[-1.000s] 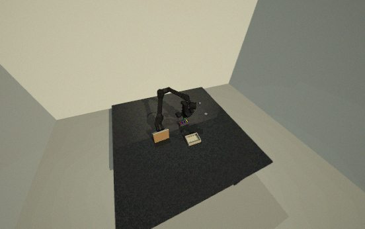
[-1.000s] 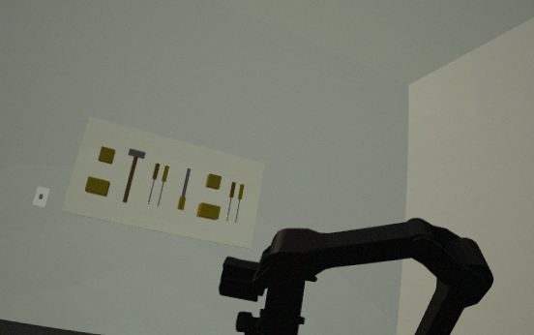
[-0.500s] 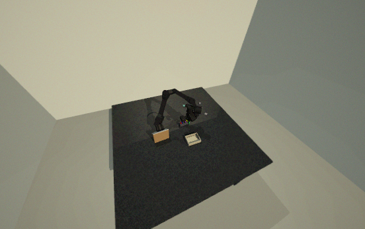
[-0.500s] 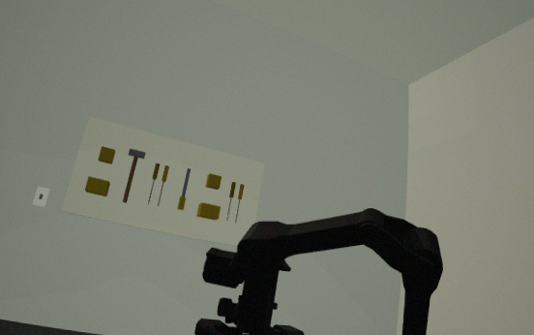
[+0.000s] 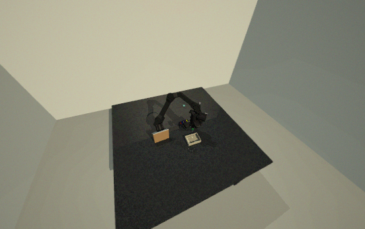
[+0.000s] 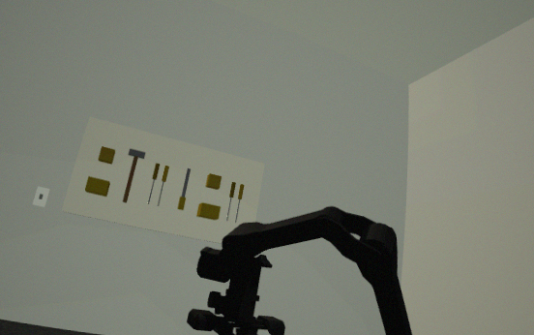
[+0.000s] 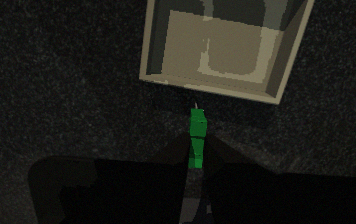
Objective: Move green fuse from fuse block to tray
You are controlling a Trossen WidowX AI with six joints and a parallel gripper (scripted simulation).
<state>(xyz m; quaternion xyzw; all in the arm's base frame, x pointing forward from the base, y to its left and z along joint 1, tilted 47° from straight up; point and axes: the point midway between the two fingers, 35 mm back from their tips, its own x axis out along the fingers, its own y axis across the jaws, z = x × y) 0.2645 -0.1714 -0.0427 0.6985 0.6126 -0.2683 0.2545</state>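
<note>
Now: gripper tip 100 mm above the tray, 60 mm to the left of it and 20 mm past it. From my gripper tip the other things lie so: purple fuse 160 mm to the left, 80 mm below, 20 mm ahead; then blue fuse 160 mm to the left, 80 mm below, 10 mm behind; then green fuse 10 mm below.
</note>
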